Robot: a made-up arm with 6 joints.
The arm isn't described. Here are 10 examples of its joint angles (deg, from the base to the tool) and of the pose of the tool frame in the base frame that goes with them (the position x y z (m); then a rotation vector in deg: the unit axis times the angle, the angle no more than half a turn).
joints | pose
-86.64 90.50 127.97 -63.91 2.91 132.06 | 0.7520 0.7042 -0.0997 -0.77 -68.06 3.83
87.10 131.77 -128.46 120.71 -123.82 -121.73 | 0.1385 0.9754 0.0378 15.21 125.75 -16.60
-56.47 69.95 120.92 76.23 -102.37 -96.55 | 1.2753 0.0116 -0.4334 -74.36 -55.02 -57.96
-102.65 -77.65 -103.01 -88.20 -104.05 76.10 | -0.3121 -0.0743 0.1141 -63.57 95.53 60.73
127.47 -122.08 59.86 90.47 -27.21 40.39 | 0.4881 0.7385 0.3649 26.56 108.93 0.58
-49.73 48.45 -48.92 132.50 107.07 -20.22 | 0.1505 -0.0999 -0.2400 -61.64 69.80 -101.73
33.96 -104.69 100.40 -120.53 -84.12 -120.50 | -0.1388 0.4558 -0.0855 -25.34 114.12 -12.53
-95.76 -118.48 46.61 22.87 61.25 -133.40 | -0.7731 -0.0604 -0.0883 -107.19 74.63 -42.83
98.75 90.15 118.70 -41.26 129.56 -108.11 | -0.9393 0.2759 -0.6802 -53.04 24.61 5.64
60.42 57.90 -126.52 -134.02 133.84 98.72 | 0.4167 0.3063 -0.5201 -80.36 -133.74 70.61
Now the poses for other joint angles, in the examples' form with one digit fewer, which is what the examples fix.
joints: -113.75 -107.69 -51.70 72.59 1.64 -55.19
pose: -0.199 -0.880 0.507 -87.8 33.9 111.8
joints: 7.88 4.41 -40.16 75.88 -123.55 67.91
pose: -0.423 -0.216 0.960 102.1 -8.2 85.8
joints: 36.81 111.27 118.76 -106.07 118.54 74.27
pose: -0.685 1.071 -0.096 11.3 -81.1 31.7
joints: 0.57 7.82 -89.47 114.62 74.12 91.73
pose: 0.494 0.389 0.052 -61.6 -60.8 -34.1
